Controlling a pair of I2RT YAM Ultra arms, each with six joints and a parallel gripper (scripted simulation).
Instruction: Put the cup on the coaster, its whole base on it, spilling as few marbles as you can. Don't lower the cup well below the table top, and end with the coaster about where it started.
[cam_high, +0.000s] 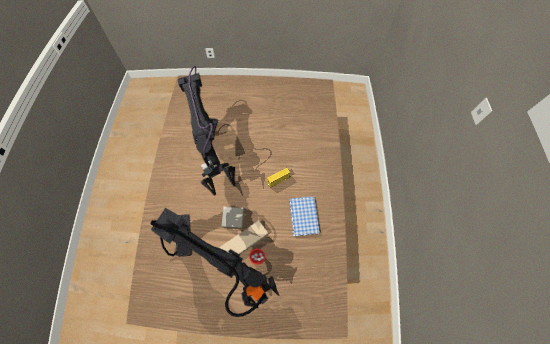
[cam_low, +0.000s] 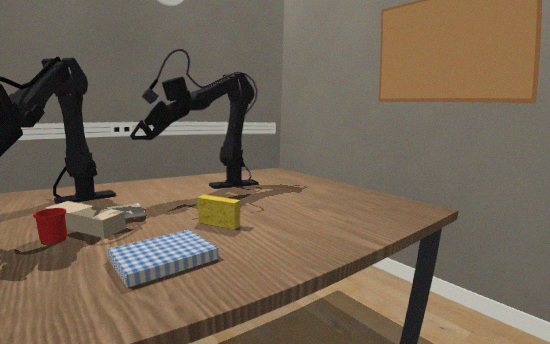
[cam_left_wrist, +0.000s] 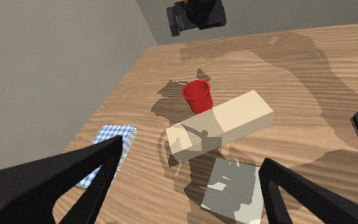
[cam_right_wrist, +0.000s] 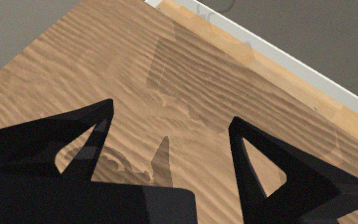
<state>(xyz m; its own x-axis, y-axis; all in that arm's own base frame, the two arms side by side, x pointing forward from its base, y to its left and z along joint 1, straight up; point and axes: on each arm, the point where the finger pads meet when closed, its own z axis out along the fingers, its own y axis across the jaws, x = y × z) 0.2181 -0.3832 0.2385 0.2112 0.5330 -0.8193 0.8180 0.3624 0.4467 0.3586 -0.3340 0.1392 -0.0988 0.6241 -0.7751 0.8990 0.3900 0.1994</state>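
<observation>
The red cup lies 18 cm to the left of my right hand, 11 cm below it and 7 cm behind it. Round my right hand: beige block (24 cm to the left, 14 cm behind, 12 cm below); then square coaster (35 cm to the left, 21 cm behind, 13 cm below).
</observation>
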